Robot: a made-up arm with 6 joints.
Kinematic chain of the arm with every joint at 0, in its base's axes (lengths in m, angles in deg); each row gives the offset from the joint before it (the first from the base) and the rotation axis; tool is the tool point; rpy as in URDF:
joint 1: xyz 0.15 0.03 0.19 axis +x
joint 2: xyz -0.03 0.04 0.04 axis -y
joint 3: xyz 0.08 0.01 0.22 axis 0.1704 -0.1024 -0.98
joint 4: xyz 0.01 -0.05 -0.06 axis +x
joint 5: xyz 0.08 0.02 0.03 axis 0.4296 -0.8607 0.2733
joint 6: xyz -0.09 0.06 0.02 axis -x
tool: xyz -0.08 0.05 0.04 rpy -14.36 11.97 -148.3
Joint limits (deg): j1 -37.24..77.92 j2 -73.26..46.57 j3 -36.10..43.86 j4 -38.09..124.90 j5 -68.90..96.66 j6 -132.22..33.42
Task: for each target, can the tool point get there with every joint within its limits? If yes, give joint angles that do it. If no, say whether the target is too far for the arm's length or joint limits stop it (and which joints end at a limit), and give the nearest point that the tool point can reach.
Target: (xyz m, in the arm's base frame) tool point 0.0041 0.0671 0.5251
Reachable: yes | joints -9.52 30.31 -29.20 29.41 -8.96 -72.36
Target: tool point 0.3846 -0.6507 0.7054
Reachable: no: too far | nearest point 0.2586 -0.3416 0.4714 | short by 0.408 m
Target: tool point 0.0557 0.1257 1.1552
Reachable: no: too far | nearest point 0.0891 0.0781 0.6747 | short by 0.484 m
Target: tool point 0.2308 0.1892 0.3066
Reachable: yes | joints -15.16 -45.12 30.40 5.77 46.06 -17.44
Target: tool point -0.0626 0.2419 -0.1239
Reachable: no: joint limits stop it (at a limit: joint 1, joint 2, joint 3, joint 4) | nearest point 0.0390 0.2518 0.1551 | short by 0.297 m
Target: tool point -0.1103 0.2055 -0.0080
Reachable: no: joint limits stop it (at a limit: joint 1, joint 2, joint 3, joint 4) | nearest point 0.0054 0.2291 0.1734 | short by 0.216 m
